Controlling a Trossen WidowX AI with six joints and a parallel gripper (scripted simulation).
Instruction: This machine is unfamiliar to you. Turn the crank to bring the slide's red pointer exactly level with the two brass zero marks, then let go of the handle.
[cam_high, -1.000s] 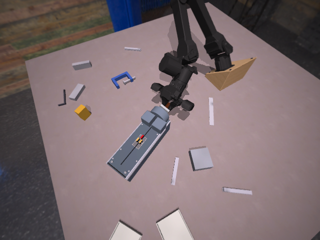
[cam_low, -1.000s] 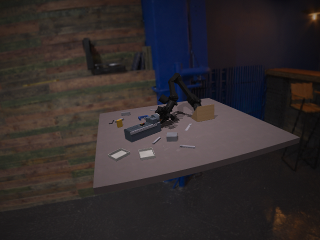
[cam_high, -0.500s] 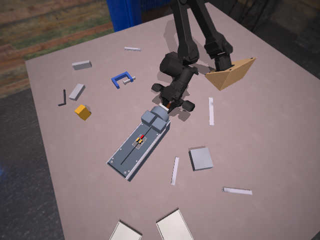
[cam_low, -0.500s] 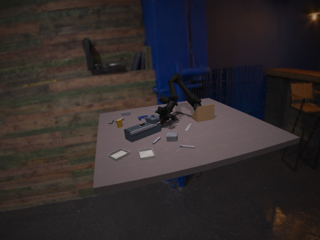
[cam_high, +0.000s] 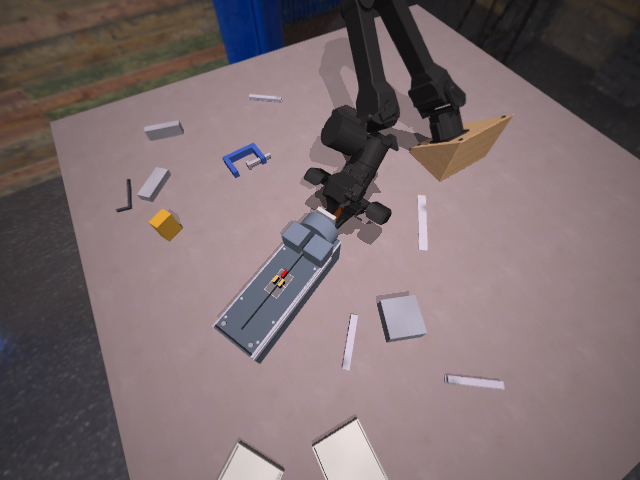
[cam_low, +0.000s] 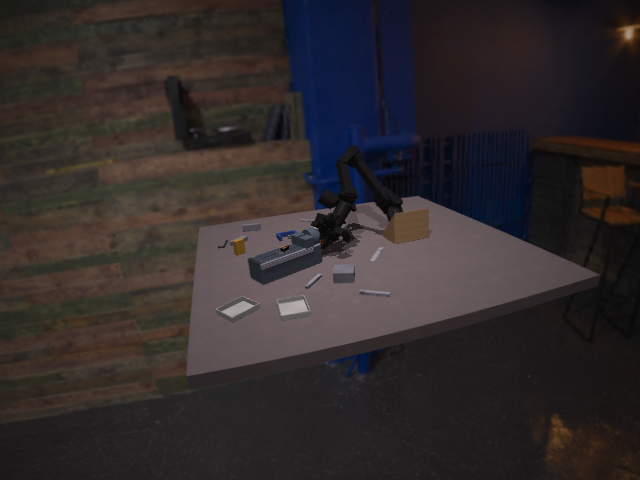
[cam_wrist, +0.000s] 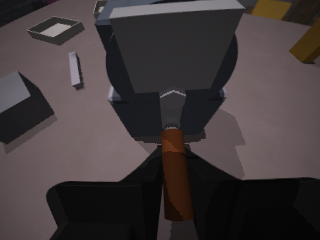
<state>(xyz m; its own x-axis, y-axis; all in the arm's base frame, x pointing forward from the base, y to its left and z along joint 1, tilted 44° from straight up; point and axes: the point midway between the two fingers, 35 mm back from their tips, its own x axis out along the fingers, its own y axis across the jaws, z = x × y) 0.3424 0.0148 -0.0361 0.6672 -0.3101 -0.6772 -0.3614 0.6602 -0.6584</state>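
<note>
Now: the red pointer 140 mm ahead of my gripper tip, 60 mm to the left of it and 50 mm above it. The rest, counted from my gripper tip: grey block 230 mm to the left, 20 mm below, 20 mm behind; blue clamp 300 mm to the right, 60 mm ahead, 20 mm below; brown crank handle 30 mm above, 20 mm behind, 10 mm to the right.
</note>
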